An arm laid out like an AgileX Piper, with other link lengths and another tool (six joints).
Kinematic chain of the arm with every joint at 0, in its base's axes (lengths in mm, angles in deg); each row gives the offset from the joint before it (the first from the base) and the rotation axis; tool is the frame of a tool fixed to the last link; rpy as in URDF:
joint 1: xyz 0 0 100.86 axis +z
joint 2: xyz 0 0 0 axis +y
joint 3: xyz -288.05 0 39.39 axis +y
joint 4: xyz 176 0 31.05 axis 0.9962 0 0.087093
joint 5: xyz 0 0 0 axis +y
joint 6: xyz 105.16 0 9.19 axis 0.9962 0 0.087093
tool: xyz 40.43 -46 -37.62 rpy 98.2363 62.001 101.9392
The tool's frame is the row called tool.
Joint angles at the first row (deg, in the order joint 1, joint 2, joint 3, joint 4, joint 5, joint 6):
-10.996 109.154 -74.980 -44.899 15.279 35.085
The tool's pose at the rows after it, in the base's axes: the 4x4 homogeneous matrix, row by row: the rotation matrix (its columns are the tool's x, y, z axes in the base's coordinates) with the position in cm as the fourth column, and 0 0 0 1 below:
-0.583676 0.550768 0.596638 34.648; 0.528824 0.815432 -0.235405 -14.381; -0.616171 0.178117 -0.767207 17.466; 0 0 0 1
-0.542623 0.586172 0.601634 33.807; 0.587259 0.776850 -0.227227 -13.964; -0.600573 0.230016 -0.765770 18.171; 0 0 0 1
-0.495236 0.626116 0.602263 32.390; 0.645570 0.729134 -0.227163 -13.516; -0.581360 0.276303 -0.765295 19.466; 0 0 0 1
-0.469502 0.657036 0.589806 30.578; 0.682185 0.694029 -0.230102 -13.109; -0.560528 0.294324 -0.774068 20.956; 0 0 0 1
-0.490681 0.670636 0.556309 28.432; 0.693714 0.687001 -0.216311 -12.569; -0.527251 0.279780 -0.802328 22.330; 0 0 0 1
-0.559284 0.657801 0.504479 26.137; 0.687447 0.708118 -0.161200 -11.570; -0.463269 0.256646 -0.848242 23.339; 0 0 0 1
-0.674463 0.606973 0.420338 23.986; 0.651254 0.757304 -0.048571 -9.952; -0.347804 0.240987 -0.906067 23.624; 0 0 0 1
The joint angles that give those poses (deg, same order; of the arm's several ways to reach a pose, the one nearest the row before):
-10.997 108.789 -74.979 -41.234 16.418 35.086
-10.996 106.795 -74.980 -37.304 18.150 35.181
-10.996 103.567 -74.983 -33.201 21.435 35.072
-10.997 99.838 -74.980 -29.063 25.925 33.123
-10.997 95.928 -74.982 -23.140 31.718 27.093
-10.995 92.060 -74.982 -14.789 38.740 17.608
-10.998 89.102 -74.979 -4.415 47.391 5.811

